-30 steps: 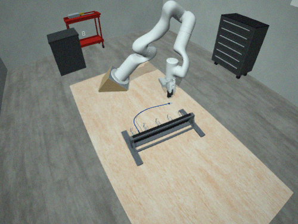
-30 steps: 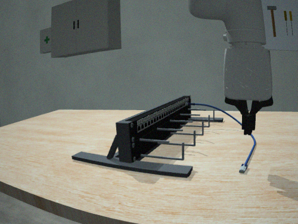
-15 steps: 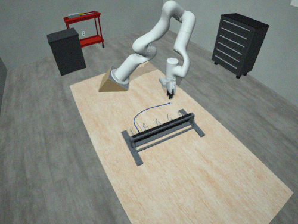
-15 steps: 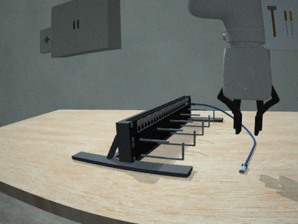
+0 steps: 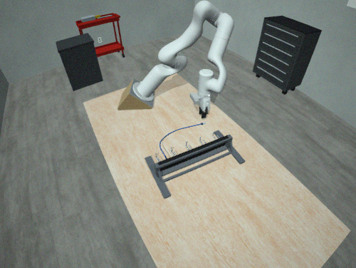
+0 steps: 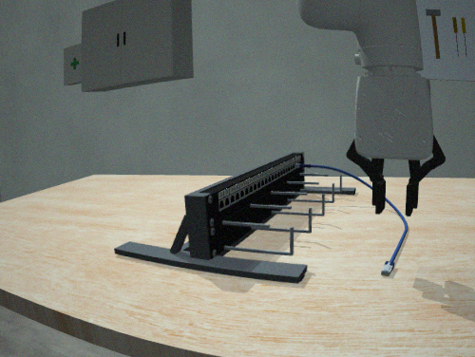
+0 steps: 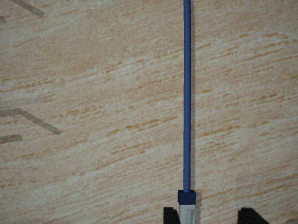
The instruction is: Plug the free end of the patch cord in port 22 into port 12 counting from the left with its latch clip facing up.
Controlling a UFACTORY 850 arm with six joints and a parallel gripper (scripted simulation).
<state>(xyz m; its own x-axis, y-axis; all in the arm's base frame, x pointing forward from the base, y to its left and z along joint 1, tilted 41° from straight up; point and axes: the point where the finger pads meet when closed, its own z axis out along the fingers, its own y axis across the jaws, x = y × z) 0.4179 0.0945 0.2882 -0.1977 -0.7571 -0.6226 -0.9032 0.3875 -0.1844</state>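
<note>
My gripper is now 20 mm to the right of the plug and 90 mm above it.
</note>
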